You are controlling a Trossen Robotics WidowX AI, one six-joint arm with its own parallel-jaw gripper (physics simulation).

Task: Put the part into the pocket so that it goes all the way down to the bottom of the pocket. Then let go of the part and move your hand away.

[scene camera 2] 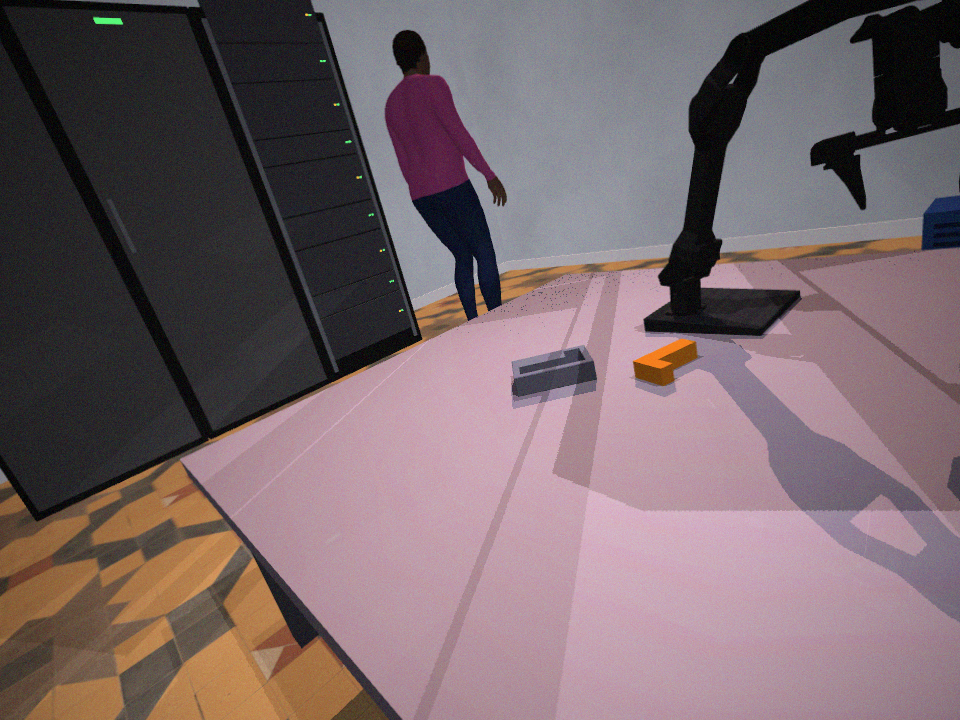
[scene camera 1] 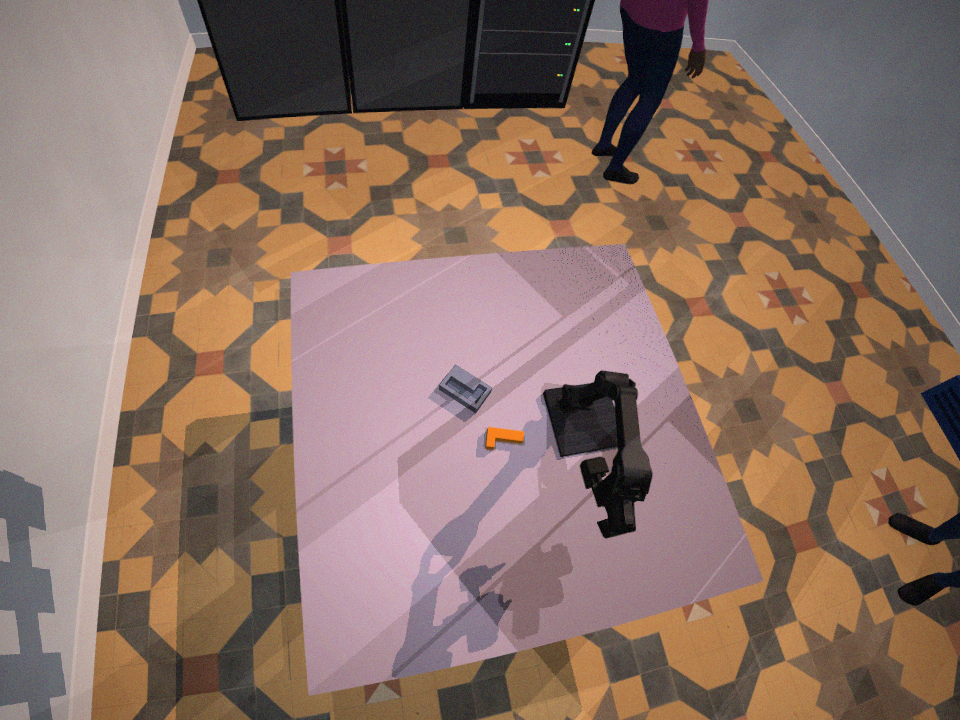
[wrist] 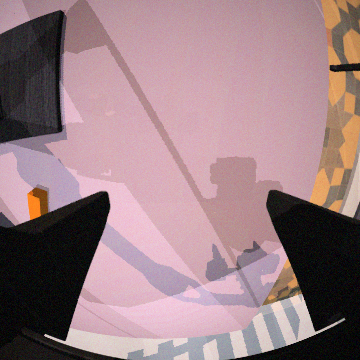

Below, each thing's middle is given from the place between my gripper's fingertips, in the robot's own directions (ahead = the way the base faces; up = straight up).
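Relative to the orange L-shaped block (scene camera 2: 657,367), my hand is 9 cm short of it, 30 cm to the left of it and 18 cm above it. Grey pocket block (scene camera 2: 570,366): 14 cm ahead of my hand, 48 cm to the right of it, 18 cm below it. Going by their middles, the orange L-shaped block is the nearest to my hand of the things named here.
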